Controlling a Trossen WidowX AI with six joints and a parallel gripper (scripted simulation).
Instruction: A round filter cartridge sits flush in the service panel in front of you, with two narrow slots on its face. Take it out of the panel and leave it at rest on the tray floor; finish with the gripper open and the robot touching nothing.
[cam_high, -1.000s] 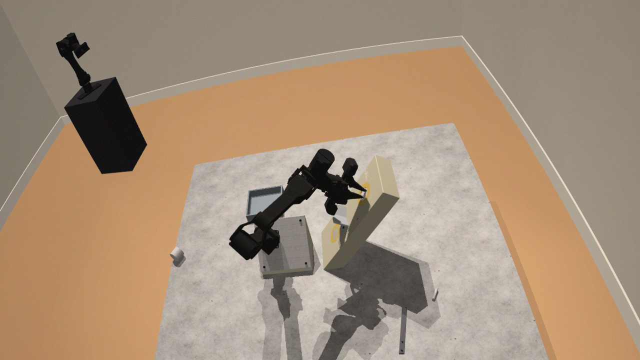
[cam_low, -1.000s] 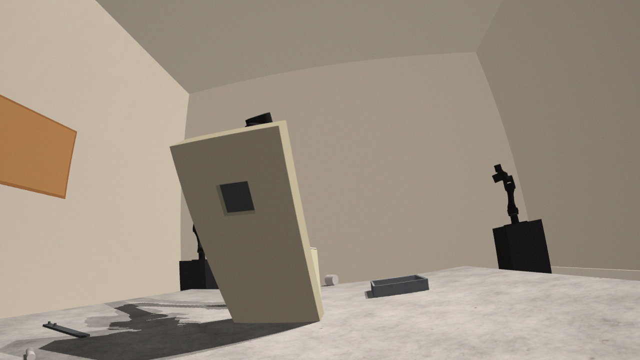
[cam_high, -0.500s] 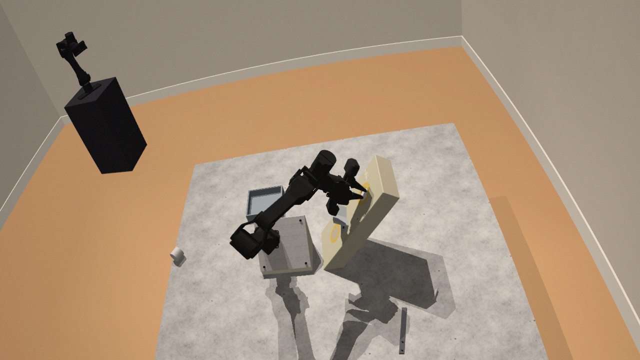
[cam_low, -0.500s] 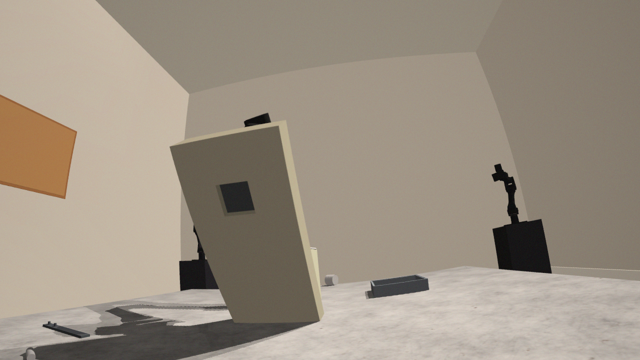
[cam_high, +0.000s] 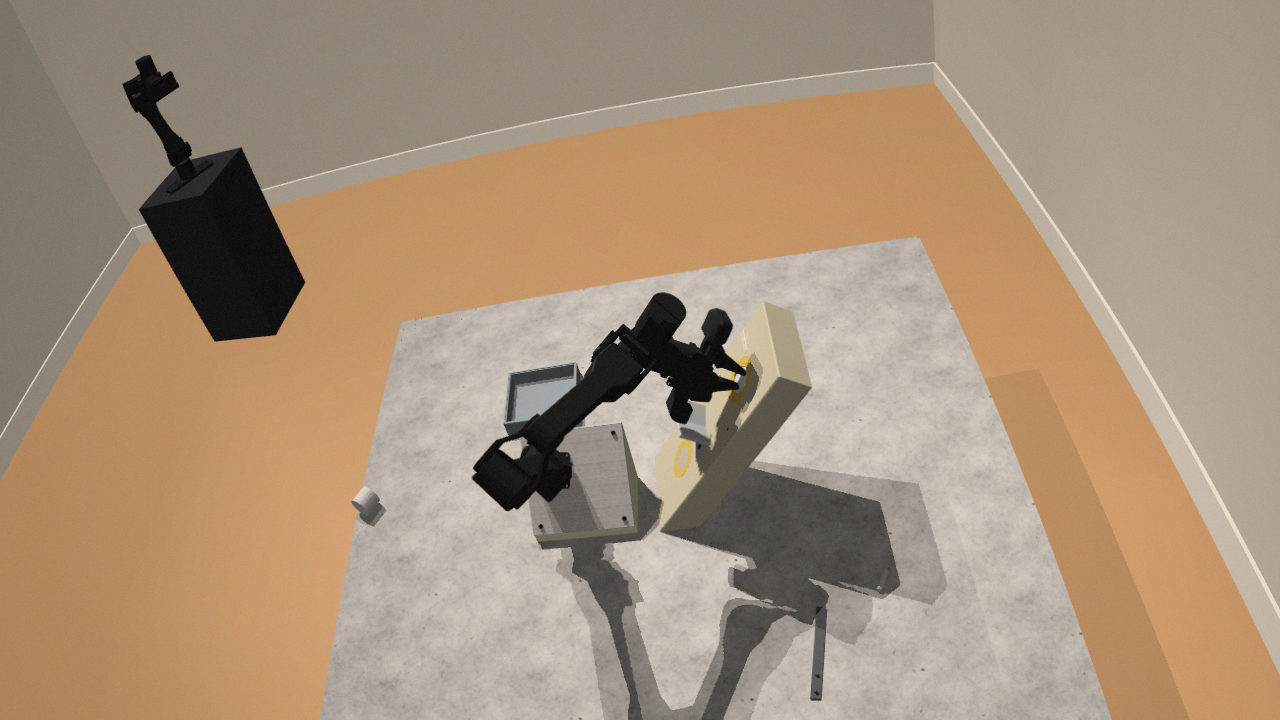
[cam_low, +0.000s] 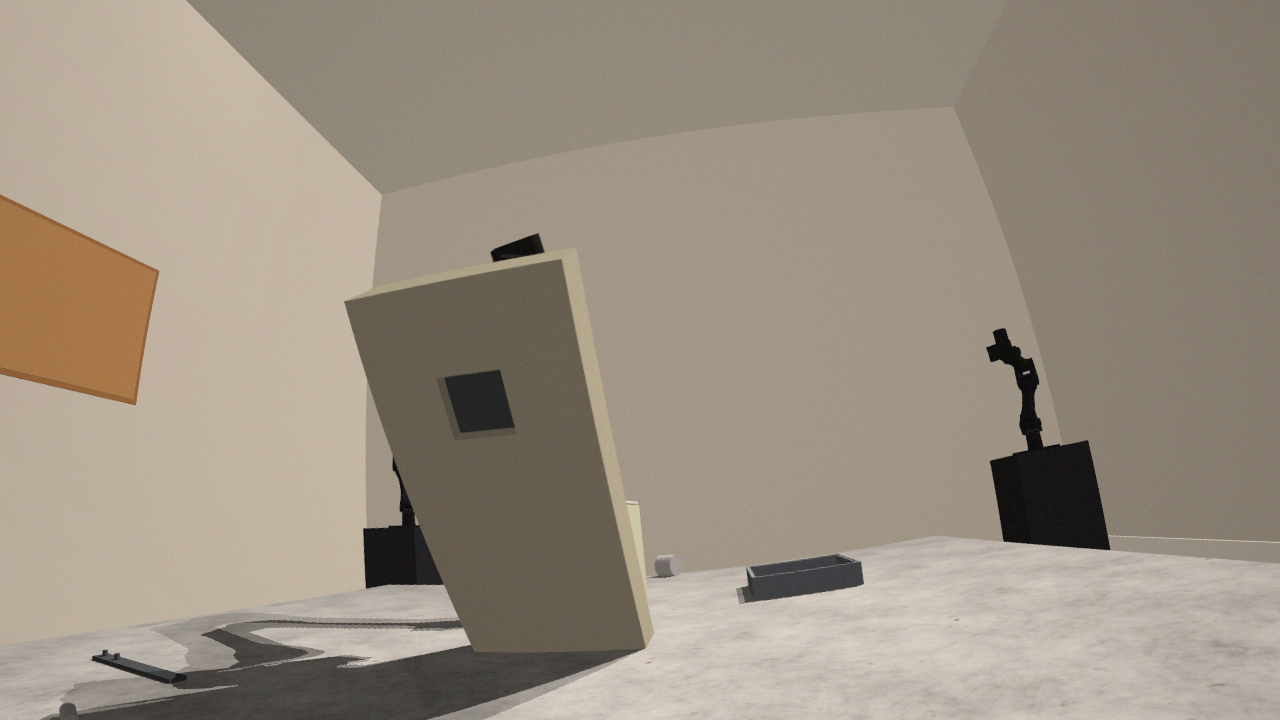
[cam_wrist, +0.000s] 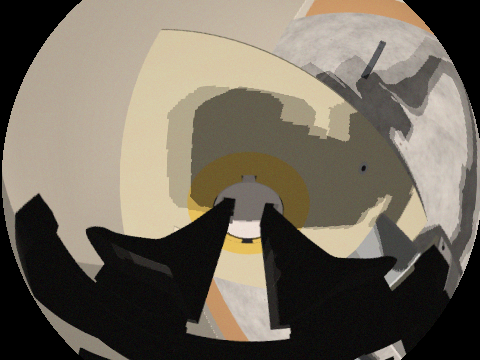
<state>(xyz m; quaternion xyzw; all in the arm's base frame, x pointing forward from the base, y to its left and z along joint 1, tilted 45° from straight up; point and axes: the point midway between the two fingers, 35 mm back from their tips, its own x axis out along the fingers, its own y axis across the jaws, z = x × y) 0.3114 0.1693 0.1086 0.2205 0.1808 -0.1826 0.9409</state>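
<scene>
My gripper tip is now 10 mm short of the round filter cartridge and 10 mm above it. Also, from my gripper tip: small peg 250 mm below, 240 mm to the right, 210 mm ahead; beige service panel 80 mm below, 40 mm behind, 10 mm to the right; grey tray 450 mm behind, 240 mm below, 230 mm to the left.
</scene>
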